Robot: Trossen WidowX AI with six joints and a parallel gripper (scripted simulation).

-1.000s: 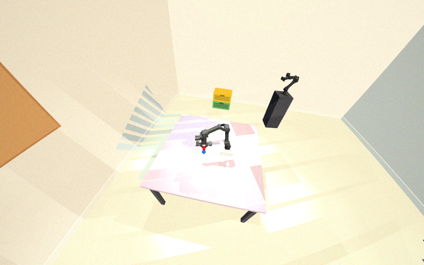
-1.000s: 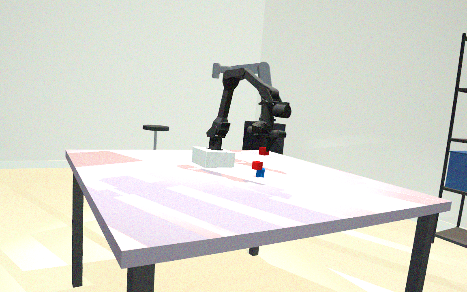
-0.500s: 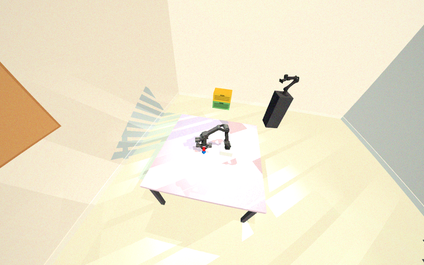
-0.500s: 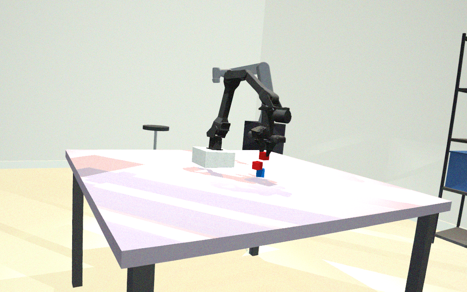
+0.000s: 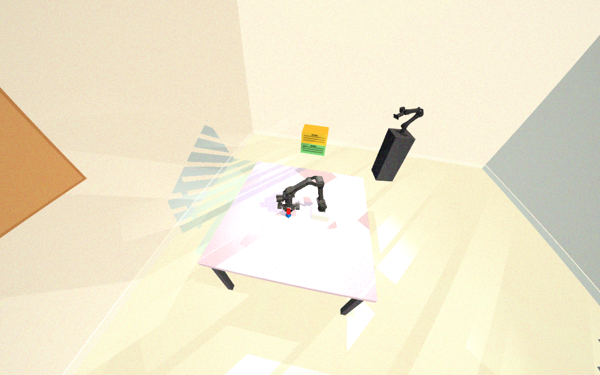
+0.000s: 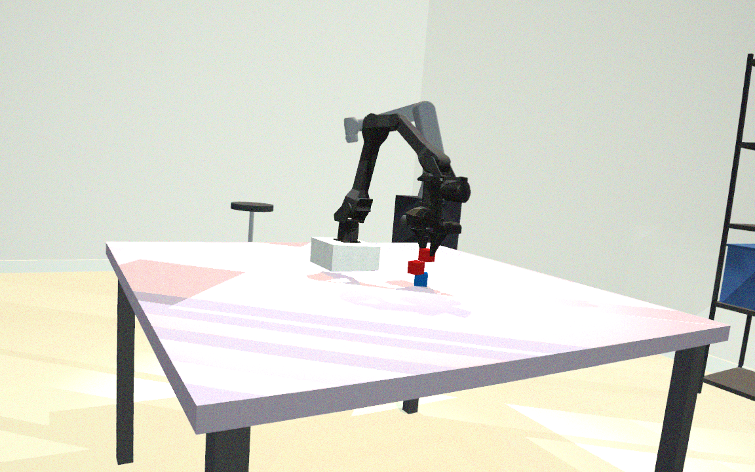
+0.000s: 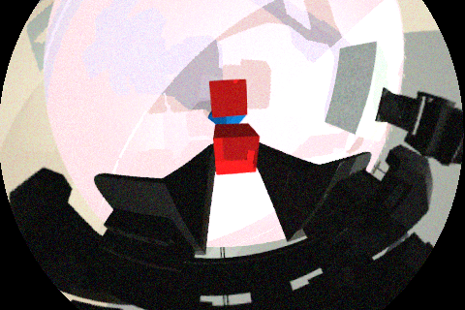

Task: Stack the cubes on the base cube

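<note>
Right now my gripper tip is 7 cm above the blue cube and 2 cm to the left of it.
</note>
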